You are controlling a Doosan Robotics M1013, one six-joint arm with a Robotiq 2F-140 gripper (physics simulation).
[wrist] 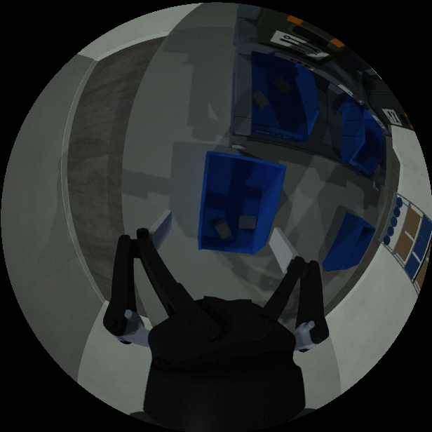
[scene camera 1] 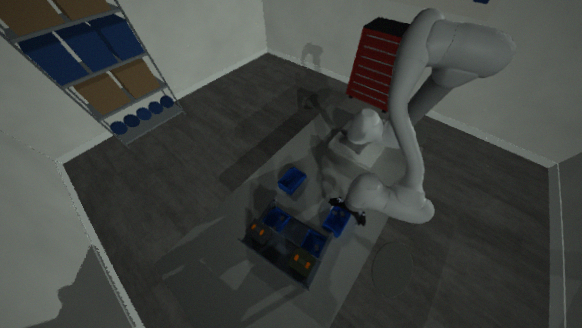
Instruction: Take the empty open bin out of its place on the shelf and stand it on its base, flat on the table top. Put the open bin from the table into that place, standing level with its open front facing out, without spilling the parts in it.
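Places are measured from the arm's base along level axes (x right, y back, z down), in centimetres.
Where they show: gripper, fingertip midpoint: (scene camera 1: pixel 343 216); arm's base at its link origin: (scene camera 1: pixel 355 141).
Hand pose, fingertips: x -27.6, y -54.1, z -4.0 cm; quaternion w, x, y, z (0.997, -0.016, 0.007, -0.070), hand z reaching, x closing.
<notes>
Things, the pixels of their top centre, and the offset from my fingertips. "spot": a spot on its surface instead. Level surfaces: height alone.
- blue open bin with small grey-brown parts, surface spot: (scene camera 1: pixel 336 221) spot: dx +1.2, dy -1.7, dz +8.0 cm
- blue open bin at a spot on its surface: (scene camera 1: pixel 292 180) spot: dx +38.4, dy -0.8, dz +7.9 cm
- shelf at a spot on its surface: (scene camera 1: pixel 298 230) spot: dx +13.0, dy -21.0, dz +7.7 cm
- blue bin with parts, surface spot: (scene camera 1: pixel 315 243) spot: dx +1.8, dy -19.4, dz +7.4 cm
- blue bin at a spot on its surface: (scene camera 1: pixel 276 219) spot: dx +26.2, dy -25.8, dz +7.4 cm
- table top at its surface level: dz +8.2 cm
A blue open bin with small grey-brown parts (scene camera 1: pixel 336 221) (wrist: pixel 234 200) stands upright on the table, in front of the shelf. My gripper (scene camera 1: pixel 348 210) (wrist: pixel 222 227) is open and empty, over the near end of this bin in the wrist view, with one finger out to each side. Another blue open bin (scene camera 1: pixel 292 180) (wrist: pixel 350 242) stands on the table to the right in the wrist view; no parts show in it. The shelf (scene camera 1: pixel 298 230) (wrist: pixel 242 115) holds a blue bin with parts (scene camera 1: pixel 315 243) (wrist: pixel 285 100) and another blue bin (scene camera 1: pixel 276 219) (wrist: pixel 361 137), with a gap between them.
Dark cases with orange latches (scene camera 1: pixel 302 262) (scene camera 1: pixel 258 231) (wrist: pixel 300 37) sit on the shelf's upper level. The table top (scene camera 1: pixel 350 255) (wrist: pixel 150 125) extends around the shelf and bins. A red drawer cabinet (scene camera 1: pixel 374 65) and a tall storage rack (scene camera 1: pixel 150 127) stand farther off.
</notes>
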